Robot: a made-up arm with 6 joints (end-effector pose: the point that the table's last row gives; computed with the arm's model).
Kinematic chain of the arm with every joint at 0, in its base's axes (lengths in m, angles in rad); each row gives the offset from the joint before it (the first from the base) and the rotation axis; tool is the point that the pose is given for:
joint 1: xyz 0 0 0.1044 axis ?
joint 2: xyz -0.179 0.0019 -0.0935 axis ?
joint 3: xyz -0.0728 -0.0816 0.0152 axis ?
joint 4: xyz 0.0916 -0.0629 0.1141 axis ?
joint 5: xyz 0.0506 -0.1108 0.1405 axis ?
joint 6: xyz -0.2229 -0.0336 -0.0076 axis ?
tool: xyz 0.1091 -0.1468 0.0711
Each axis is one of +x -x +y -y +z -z.
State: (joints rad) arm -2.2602 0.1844 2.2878 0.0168 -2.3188 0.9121
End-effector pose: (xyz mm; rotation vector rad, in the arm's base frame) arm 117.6 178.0 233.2 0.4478 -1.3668 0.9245
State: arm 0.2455 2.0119 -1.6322 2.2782 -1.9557 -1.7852
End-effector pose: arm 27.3 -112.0 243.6 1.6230 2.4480 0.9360
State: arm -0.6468 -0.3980 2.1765 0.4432 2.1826 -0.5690
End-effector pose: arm -306.7 -2.5 -233.8 -1.9281 -1.2312 1.7899
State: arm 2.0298 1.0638 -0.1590 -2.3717 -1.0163 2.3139
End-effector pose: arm -222.8 137.2 -218.4 0.1392 2.0688 0.7981
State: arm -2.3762 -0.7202 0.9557 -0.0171 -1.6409 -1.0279
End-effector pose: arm -152.7 203.3 -81.4 1.1329 -0.3241 2.0852
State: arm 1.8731 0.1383 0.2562 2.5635 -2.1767 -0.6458
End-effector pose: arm -69.7 204.1 164.9 0.7097 0.0492 -2.4438
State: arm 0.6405 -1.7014 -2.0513 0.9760 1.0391 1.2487
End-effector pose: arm -660.0 257.0 -92.4 -1.0182 -1.5220 -0.8463
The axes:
joint 1: -x
joint 2: +z
joint 3: +y
joint 4: +z
joint 5: +x
joint 6: -z

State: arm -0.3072 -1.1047 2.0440 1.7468 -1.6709 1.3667
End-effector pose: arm -463.0 -241.2 -415.7 0.6579 0.3450 -0.9083
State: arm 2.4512 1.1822 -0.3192 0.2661 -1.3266 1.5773
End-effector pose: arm -39.1 521.7 214.4 -1.7582 -0.9234 1.4651
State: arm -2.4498 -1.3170 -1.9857 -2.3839 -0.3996 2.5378
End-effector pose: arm -163.2 -426.2 362.1 0.7661 -0.4393 -0.3898
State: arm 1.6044 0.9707 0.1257 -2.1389 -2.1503 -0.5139
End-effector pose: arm -28.4 218.1 124.6 2.0255 -0.9718 1.6837
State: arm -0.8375 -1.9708 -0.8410 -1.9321 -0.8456 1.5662
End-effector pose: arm 145.0 -18.9 431.3 0.5441 -0.5271 0.7924
